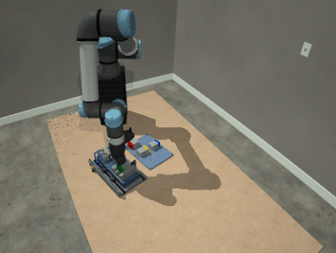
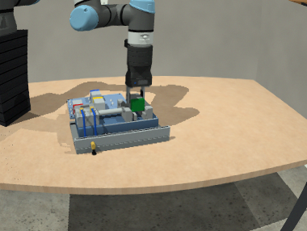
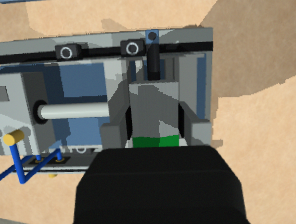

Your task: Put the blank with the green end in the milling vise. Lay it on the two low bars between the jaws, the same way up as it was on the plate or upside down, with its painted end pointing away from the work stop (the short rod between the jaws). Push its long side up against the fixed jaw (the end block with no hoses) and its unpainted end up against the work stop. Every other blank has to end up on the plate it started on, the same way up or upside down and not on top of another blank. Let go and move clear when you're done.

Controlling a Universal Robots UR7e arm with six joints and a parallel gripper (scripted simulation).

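Right now my hand is 2 cm above the green-ended blank. Round my hand: piston rod 8 cm behind, 3 cm to the right, 4 cm below; then work stop rod 1 cm behind, 5 cm to the left, 3 cm below; then fixed jaw 3 cm ahead, 1 cm to the left, 4 cm below.
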